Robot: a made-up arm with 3 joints. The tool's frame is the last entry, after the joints.
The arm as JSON. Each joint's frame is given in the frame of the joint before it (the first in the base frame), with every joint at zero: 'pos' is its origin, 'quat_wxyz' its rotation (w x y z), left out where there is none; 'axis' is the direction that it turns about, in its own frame. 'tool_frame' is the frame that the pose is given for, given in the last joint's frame.
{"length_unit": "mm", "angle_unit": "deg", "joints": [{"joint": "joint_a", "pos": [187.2, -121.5, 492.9], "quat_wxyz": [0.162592, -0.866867, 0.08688, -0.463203], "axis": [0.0, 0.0, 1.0]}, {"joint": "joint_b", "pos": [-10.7, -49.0, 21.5], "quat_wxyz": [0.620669, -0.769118, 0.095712, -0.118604], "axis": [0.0, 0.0, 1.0]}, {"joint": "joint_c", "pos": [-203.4, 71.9, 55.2], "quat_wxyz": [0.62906, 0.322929, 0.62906, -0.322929], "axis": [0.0, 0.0, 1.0]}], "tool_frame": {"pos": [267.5, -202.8, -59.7], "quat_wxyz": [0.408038, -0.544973, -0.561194, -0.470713]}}
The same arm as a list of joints. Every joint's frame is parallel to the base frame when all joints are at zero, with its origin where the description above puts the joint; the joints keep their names.
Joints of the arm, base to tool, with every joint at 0 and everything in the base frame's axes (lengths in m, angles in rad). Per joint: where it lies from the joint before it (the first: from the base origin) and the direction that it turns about. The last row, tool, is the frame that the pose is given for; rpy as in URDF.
joint_a: axis 0.831323 0.201405 -0.518014 origin 0.1872 -0.1215 0.4929
joint_b: axis 0 -1 0 origin 0.0119 0.0532 -0.0017
joint_c: axis 1 0 0 origin -0.177 -0.0552 -0.1234
tool: origin -0.0597 0.2675 -0.2028 rpy -0.0381 -0.2295 -0.0751

